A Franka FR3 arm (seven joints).
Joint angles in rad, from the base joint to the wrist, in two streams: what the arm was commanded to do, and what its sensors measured. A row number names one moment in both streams.
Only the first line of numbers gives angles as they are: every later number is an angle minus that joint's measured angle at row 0.
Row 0, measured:
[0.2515 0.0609 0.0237 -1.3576 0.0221 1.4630 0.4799]
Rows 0 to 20, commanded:
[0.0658 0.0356 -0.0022 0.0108 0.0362 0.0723 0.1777]
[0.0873 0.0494 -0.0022 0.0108 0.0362 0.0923 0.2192]
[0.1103 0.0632 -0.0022 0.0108 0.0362 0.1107 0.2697]
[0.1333 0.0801 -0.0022 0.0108 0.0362 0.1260 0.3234]
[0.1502 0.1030 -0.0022 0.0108 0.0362 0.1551 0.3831]
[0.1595 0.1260 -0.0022 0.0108 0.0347 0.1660 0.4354]
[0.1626 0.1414 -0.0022 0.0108 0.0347 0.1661 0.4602]
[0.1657 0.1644 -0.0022 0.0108 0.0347 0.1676 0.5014]
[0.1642 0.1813 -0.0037 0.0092 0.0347 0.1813 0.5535]
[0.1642 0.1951 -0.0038 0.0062 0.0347 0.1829 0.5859]
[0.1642 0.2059 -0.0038 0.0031 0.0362 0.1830 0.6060]
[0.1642 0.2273 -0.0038 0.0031 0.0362 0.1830 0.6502]
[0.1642 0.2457 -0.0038 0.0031 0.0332 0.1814 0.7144]
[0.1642 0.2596 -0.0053 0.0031 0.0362 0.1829 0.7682]
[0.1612 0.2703 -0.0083 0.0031 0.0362 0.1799 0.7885]
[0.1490 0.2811 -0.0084 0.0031 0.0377 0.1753 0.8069]
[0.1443 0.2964 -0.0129 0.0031 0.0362 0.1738 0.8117]
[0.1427 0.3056 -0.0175 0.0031 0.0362 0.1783 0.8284]
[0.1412 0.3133 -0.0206 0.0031 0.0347 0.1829 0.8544]
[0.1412 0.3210 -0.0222 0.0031 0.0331 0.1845 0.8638]
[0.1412 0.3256 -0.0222 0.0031 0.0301 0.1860 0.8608]
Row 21, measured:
[0.1557 0.3023 -0.0269 -0.0034 0.0071 0.1698 0.8217]
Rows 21 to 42, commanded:
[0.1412 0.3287 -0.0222 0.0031 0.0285 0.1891 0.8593]
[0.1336 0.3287 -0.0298 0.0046 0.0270 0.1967 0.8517]
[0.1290 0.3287 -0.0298 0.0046 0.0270 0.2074 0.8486]
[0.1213 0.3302 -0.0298 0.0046 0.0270 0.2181 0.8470]
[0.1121 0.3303 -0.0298 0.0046 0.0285 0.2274 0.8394]
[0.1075 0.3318 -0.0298 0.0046 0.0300 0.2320 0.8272]
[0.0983 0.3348 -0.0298 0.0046 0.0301 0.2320 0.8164]
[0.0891 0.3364 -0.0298 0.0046 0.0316 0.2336 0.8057]
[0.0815 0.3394 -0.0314 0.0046 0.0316 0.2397 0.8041]
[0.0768 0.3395 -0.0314 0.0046 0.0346 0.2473 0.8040]
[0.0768 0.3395 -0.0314 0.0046 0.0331 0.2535 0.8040]
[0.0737 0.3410 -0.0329 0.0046 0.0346 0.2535 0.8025]
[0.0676 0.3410 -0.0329 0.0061 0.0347 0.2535 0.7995]
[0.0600 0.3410 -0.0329 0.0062 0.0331 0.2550 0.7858]
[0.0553 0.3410 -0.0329 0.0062 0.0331 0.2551 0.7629]
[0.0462 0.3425 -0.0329 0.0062 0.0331 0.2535 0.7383]
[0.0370 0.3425 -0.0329 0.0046 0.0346 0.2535 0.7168]
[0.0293 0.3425 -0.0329 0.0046 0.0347 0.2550 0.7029]
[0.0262 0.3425 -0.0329 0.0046 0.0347 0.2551 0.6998]
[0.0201 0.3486 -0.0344 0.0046 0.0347 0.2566 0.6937]
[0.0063 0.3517 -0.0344 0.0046 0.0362 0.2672 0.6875]
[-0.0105 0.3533 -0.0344 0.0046 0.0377 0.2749 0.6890]
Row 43, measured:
[0.0363 0.3346 -0.0378 -0.0024 0.0077 0.2416 0.7285]
